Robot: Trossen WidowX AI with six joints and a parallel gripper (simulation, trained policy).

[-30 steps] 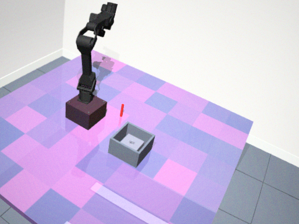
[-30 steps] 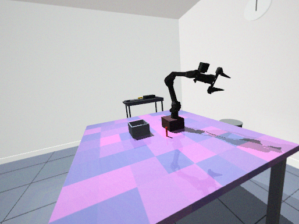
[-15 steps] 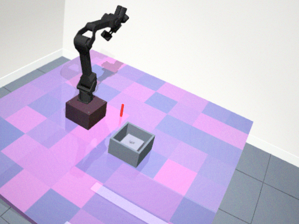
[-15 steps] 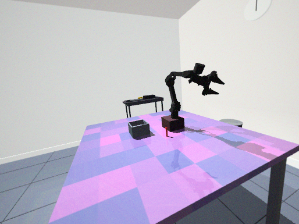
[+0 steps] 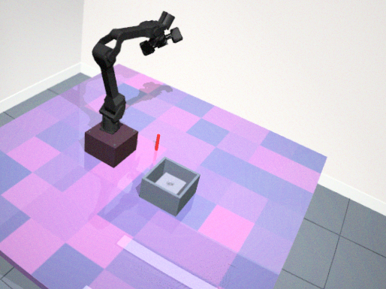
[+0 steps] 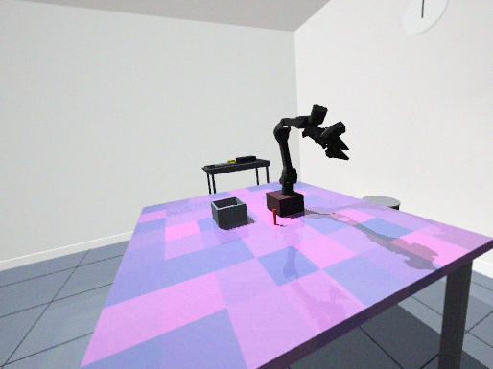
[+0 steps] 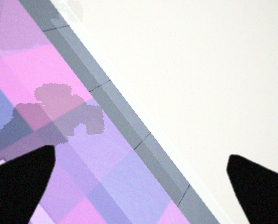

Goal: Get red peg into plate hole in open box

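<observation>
My gripper tip is 150 mm short of the red peg, 290 mm to the left of it and 300 mm above it. Round my gripper tip: grey box: 300 mm ahead, 520 mm to the right, 320 mm below; then pale plate: 300 mm ahead, 520 mm to the right, 300 mm below.
</observation>
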